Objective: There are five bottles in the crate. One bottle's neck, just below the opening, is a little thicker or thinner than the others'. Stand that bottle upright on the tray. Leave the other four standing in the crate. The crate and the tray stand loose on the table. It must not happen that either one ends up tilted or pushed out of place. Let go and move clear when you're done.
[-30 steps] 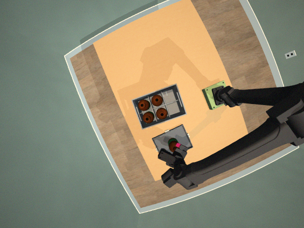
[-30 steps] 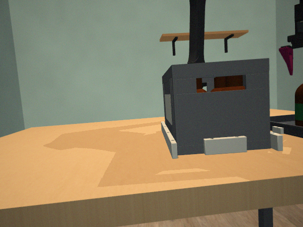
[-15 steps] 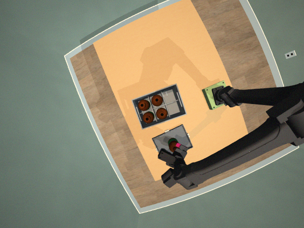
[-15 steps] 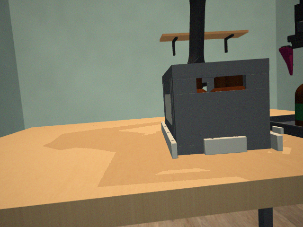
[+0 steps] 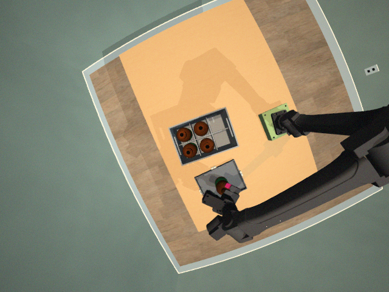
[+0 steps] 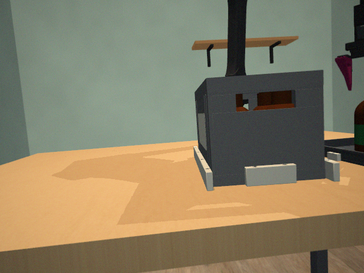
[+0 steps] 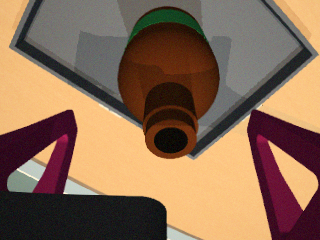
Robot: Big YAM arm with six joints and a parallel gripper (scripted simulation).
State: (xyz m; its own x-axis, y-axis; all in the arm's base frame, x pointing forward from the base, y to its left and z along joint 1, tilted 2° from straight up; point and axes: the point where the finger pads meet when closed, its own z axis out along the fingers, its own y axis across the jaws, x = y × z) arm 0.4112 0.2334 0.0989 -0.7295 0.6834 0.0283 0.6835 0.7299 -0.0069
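Right now the grey tray is 14 cm below my hand. Round my hand: dark grey crate 1 cm ahead, 29 cm to the right, 7 cm below.
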